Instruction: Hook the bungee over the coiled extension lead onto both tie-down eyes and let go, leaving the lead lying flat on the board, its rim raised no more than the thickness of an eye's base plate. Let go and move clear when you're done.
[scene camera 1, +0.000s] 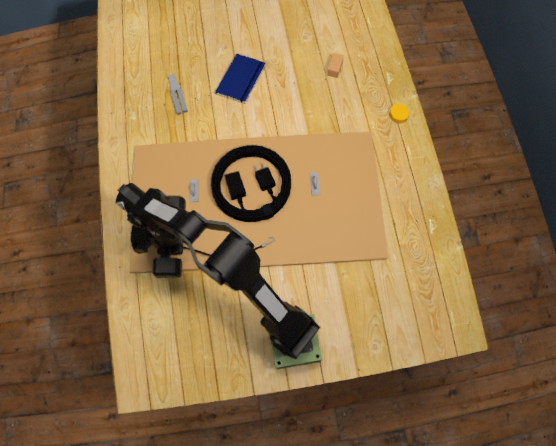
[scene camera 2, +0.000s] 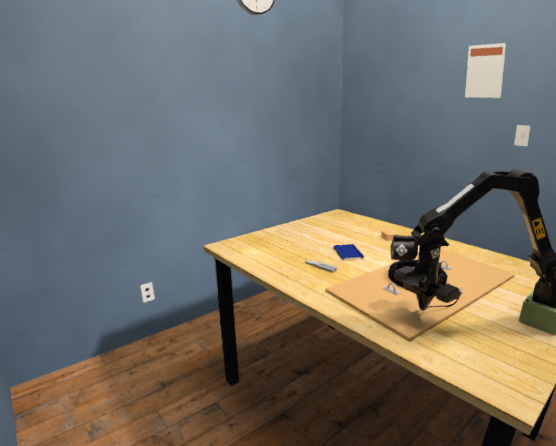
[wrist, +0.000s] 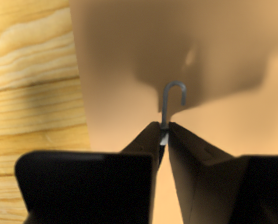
Scene:
my gripper: scene camera 1; scene camera 2 422, 309; wrist
same spot on my gripper: (wrist: 47, 179) = (scene camera 1: 159, 251)

